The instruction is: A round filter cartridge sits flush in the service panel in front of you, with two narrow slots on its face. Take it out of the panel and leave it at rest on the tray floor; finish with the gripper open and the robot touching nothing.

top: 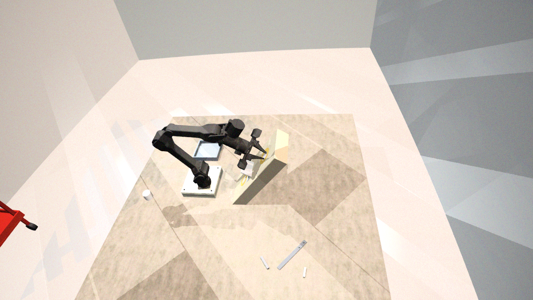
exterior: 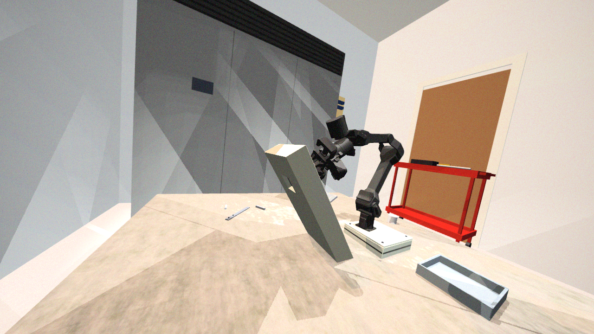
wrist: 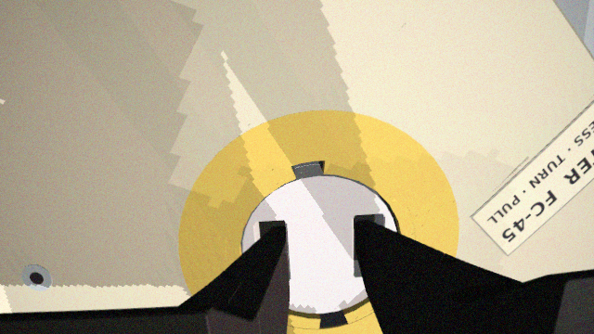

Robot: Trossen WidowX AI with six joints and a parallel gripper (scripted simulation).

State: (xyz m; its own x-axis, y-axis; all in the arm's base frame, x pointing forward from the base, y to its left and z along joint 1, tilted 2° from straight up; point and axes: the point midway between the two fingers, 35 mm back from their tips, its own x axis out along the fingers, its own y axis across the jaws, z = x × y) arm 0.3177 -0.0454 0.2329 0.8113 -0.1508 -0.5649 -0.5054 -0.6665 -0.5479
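My gripper tip is now 1 cm short of the round filter cartridge and 1 cm above it. The rest, counted from my gripper tip: cream service panel (4 cm behind, 1 cm to the left, 8 cm below); blue-grey tray (36 cm behind, 34 cm to the left, 25 cm below).
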